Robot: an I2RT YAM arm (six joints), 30 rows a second.
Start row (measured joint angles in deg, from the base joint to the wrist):
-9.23, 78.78, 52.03, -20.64, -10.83, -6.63
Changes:
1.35, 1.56, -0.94, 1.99, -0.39, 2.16
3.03, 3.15, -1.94, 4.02, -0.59, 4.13
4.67, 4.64, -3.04, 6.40, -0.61, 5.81
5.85, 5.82, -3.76, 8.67, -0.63, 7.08
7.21, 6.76, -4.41, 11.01, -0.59, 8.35
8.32, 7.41, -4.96, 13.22, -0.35, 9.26
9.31, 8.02, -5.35, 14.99, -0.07, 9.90
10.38, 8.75, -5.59, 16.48, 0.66, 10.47
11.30, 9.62, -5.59, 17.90, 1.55, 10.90
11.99, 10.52, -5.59, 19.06, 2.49, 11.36
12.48, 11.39, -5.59, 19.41, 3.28, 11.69
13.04, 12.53, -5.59, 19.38, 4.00, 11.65
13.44, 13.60, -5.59, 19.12, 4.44, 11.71
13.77, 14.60, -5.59, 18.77, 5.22, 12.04
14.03, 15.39, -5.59, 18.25, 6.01, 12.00
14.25, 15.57, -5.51, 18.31, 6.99, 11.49
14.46, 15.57, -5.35, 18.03, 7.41, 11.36
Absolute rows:
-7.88, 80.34, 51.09, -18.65, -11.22, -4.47
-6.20, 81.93, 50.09, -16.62, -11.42, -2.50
-4.56, 83.42, 48.99, -14.24, -11.44, -0.82
-3.38, 84.60, 48.27, -11.97, -11.46, 0.45
-2.02, 85.54, 47.62, -9.63, -11.42, 1.72
-0.91, 86.19, 47.07, -7.42, -11.18, 2.63
0.08, 86.80, 46.68, -5.65, -10.90, 3.27
1.15, 87.53, 46.44, -4.16, -10.17, 3.84
2.07, 88.40, 46.44, -2.74, -9.28, 4.27
2.76, 89.30, 46.44, -1.58, -8.34, 4.73
3.25, 90.17, 46.44, -1.23, -7.55, 5.06
3.81, 91.31, 46.44, -1.26, -6.83, 5.02
4.21, 92.38, 46.44, -1.52, -6.39, 5.08
4.54, 93.38, 46.44, -1.87, -5.61, 5.41
4.80, 94.17, 46.44, -2.39, -4.82, 5.37
5.02, 94.35, 46.52, -2.33, -3.84, 4.86
5.23, 94.35, 46.68, -2.61, -3.42, 4.73

